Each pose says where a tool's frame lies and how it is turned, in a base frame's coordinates. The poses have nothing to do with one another.
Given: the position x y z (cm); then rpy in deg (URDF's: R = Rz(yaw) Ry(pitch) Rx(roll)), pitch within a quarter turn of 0, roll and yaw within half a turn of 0.
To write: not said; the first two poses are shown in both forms.
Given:
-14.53 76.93 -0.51 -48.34 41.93 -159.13
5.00 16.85 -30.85 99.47 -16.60 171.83
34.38 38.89 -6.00 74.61 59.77 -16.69
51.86 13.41 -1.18 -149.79 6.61 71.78
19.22 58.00 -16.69 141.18 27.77 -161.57
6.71 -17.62 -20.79 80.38 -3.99 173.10
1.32 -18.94 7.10 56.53 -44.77 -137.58
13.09 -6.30 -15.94 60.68 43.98 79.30
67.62 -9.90 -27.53 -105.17 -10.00 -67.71
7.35 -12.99 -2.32 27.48 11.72 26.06
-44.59 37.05 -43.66 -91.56 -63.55 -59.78
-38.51 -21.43 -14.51 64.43 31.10 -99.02
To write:
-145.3 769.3 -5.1 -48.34 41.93 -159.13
50.0 168.5 -308.5 99.47 -16.60 171.83
343.8 388.9 -60.0 74.61 59.77 -16.69
518.6 134.1 -11.8 -149.79 6.61 71.78
192.2 580.0 -166.9 141.18 27.77 -161.57
67.1 -176.2 -207.9 80.38 -3.99 173.10
13.2 -189.4 71.0 56.53 -44.77 -137.58
130.9 -63.0 -159.4 60.68 43.98 79.30
676.2 -99.0 -275.3 -105.17 -10.00 -67.71
73.5 -129.9 -23.2 27.48 11.72 26.06
-445.9 370.5 -436.6 -91.56 -63.55 -59.78
-385.1 -214.3 -145.1 64.43 31.10 -99.02

